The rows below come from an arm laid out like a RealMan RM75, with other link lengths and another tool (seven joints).
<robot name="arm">
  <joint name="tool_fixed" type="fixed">
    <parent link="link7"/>
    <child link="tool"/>
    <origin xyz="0.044 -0.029 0.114" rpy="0.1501 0 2.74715"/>
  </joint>
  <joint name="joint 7" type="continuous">
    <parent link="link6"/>
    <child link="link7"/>
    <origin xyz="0 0 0.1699"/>
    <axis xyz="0 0 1"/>
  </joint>
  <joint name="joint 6" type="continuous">
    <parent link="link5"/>
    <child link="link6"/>
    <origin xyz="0 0 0"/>
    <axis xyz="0 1 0"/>
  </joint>
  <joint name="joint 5" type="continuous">
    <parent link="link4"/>
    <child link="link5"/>
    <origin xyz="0 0 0.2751"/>
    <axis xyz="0 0 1"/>
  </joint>
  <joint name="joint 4" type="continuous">
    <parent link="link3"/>
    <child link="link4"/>
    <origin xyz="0 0 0"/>
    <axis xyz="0 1 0"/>
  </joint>
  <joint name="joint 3" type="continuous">
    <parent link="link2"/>
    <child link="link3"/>
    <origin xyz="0 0 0.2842"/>
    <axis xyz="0 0 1"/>
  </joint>
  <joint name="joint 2" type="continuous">
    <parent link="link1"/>
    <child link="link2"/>
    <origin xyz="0 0 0"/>
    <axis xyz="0 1 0"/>
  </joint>
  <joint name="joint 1" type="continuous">
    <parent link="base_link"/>
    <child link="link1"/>
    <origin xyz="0 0 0.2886"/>
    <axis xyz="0 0 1"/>
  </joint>
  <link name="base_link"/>
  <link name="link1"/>
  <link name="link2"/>
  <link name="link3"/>
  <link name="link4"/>
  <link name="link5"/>
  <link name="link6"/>
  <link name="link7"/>
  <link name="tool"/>
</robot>
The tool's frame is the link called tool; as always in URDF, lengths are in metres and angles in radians. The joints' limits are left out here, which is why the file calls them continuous.
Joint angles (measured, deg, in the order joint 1, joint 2, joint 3, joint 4, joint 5, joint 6, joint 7), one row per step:
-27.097, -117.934, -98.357, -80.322, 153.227, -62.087, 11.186
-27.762, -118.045, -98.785, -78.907, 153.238, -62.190, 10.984
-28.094, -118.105, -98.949, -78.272, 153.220, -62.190, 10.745
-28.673, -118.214, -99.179, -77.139, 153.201, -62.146, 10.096
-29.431, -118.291, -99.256, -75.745, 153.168, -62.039, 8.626
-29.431, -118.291, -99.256, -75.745, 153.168, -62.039, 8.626
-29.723, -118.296, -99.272, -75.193, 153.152, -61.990, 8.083
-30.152, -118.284, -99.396, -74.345, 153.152, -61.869, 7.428
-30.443, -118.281, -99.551, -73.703, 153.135, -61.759, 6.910
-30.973, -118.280, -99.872, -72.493, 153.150, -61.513, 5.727
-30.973, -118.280, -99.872, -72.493, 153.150, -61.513, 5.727
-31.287, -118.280, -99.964, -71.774, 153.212, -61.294, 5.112
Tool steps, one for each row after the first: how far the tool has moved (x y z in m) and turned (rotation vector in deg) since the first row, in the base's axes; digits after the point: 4 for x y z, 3 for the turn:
-0.0049, 0.0007, -0.0041, -0.404, -0.251, 0.973
-0.0066, 0.0011, -0.0061, -0.529, -0.481, 1.441
-0.0096, 0.0017, -0.0098, -0.686, -0.992, 2.396
-0.0128, 0.0024, -0.0150, -0.724, -1.887, 3.885
-0.0128, 0.0024, -0.0150, -0.724, -1.887, 3.885
-0.0142, 0.0027, -0.0168, -0.745, -2.188, 4.446
-0.0167, 0.0034, -0.0188, -0.711, -2.555, 5.221
-0.0189, 0.0039, -0.0200, -0.623, -2.898, 5.875
-0.0237, 0.0048, -0.0219, -0.316, -3.644, 7.267
-0.0237, 0.0048, -0.0219, -0.316, -3.644, 7.267
-0.0261, 0.0054, -0.0233, -0.167, -3.947, 7.946

